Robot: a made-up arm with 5 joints.
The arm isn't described. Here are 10 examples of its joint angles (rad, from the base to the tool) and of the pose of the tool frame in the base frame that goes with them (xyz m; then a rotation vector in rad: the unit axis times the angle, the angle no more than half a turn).
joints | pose
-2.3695 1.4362 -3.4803 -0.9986 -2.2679 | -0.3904 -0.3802 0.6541 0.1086 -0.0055 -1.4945
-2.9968 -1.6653 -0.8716 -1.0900 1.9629 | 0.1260 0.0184 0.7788 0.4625 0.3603 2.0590
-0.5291 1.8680 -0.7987 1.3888 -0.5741 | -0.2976 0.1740 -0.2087 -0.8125 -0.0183 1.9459
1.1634 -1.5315 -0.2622 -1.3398 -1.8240 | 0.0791 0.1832 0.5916 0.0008 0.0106 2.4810
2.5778 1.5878 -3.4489 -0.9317 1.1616 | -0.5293 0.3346 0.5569 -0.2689 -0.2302 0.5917
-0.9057 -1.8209 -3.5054 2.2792 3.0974 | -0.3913 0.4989 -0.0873 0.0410 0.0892 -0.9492
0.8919 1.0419 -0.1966 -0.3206 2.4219 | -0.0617 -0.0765 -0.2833 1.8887 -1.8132 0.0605
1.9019 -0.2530 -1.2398 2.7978 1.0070 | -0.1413 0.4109 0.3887 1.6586 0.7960 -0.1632
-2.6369 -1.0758 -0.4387 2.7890 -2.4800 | -0.2533 -0.1399 0.3216 -2.0981 0.1649 -1.3005
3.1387 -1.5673 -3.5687 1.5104 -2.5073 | 0.7485 -0.0022 -0.0172 -0.6037 0.1991 -2.4480
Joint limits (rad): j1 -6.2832..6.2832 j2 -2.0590..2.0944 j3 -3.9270..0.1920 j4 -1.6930..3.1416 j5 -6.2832..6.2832
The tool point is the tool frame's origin. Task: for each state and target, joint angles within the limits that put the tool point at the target. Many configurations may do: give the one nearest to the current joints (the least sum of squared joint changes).
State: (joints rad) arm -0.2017 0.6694 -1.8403 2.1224 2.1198
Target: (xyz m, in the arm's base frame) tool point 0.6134 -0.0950 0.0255
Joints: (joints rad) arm -0.1537 0.7929 -1.7963 2.0747 2.1198
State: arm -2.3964 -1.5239 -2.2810 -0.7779 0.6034
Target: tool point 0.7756 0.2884 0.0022
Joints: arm -2.7856 -1.9975 -2.6270 -0.1519 0.6034
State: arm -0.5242 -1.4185 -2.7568 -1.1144 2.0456
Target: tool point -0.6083 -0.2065 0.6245
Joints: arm 0.3273 -1.1421 -2.5526 -1.0659 2.0456
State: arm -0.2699 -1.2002 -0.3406 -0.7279 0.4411
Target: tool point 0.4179 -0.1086 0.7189
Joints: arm -0.2543 -0.7209 -1.0248 -0.3803 0.4411
